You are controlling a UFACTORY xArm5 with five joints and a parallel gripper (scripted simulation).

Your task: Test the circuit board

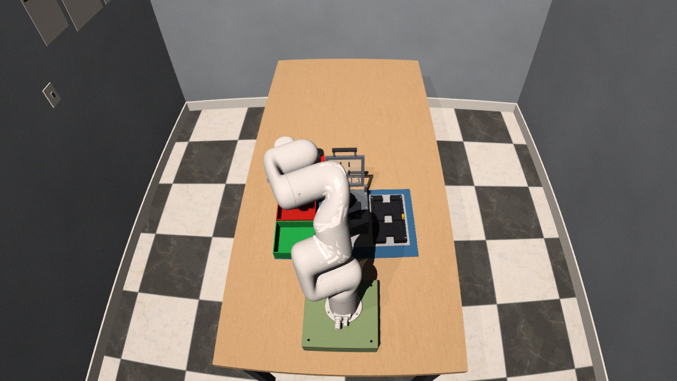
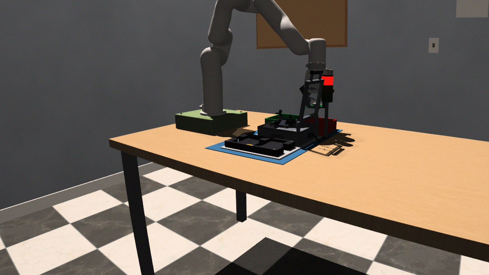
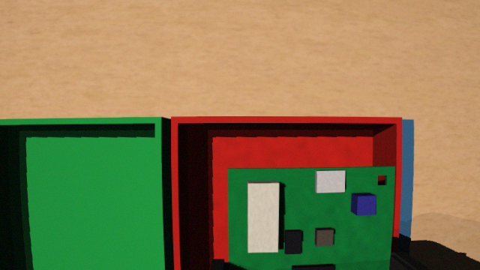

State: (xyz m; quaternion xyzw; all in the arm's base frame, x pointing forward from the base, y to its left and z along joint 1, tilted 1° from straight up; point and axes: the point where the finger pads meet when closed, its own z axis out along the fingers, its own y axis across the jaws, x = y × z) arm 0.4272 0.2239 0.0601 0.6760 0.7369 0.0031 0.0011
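The red bin lies 11 cm below my hand. From my hand the other things lie so: green bin (15 cm behind, 1 cm to the right, 11 cm below); then black tab (9 cm behind, 15 cm to the right, 3 cm below); then green circuit board (1 cm below).
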